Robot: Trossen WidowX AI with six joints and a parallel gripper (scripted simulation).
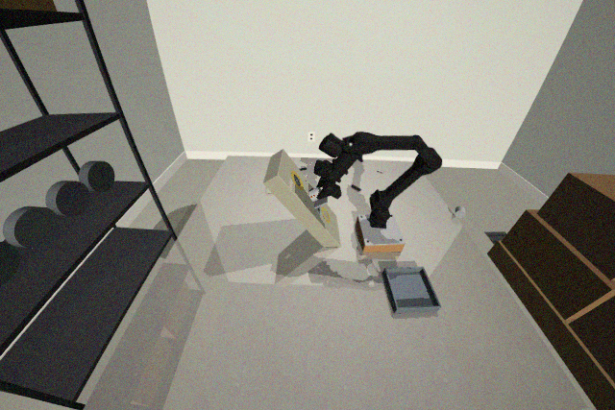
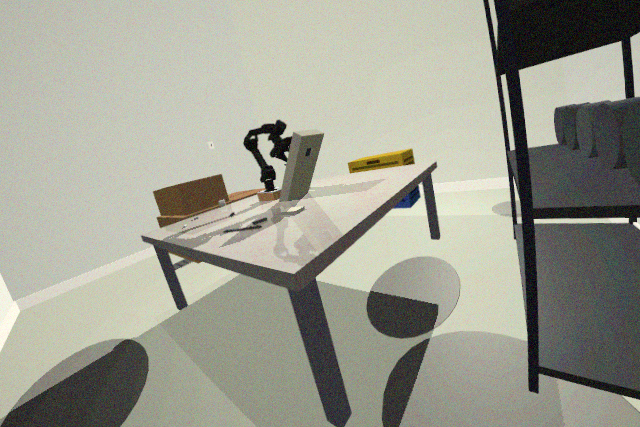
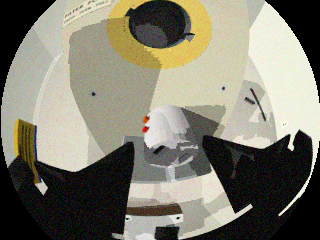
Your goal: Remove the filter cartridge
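The beige service panel is 4 cm ahead of my gripper tip, 1 cm to the left of it and 2 cm below it. Also, from my gripper tip: grey tray (37 cm behind, 23 cm to the left, 19 cm below); then round filter cartridge (right at my gripper tip).
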